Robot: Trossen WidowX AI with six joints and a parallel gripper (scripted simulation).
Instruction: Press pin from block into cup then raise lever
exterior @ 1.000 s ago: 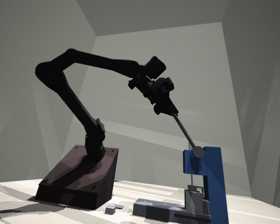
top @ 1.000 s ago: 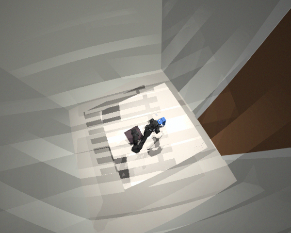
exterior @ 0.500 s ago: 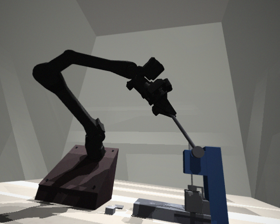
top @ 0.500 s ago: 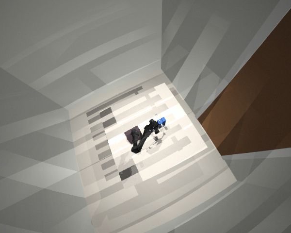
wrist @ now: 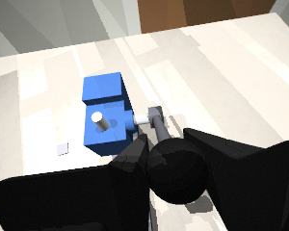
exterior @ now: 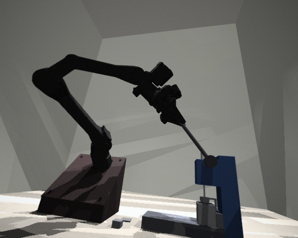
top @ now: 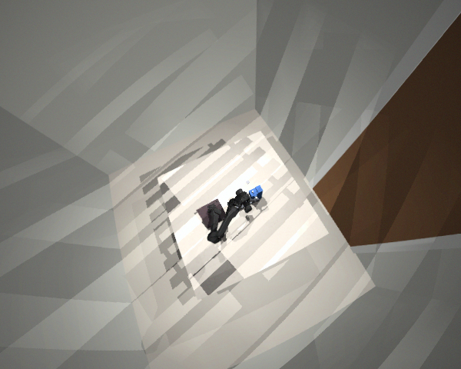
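The press lever lies 20 mm ahead of my gripper tip, 10 mm to the left of it and 40 mm below it. The rest, counted from my gripper tip: grey part: 180 mm behind, 20 mm to the left, 290 mm below; then thin punch rod: 60 mm ahead, 70 mm to the left, 150 mm below.
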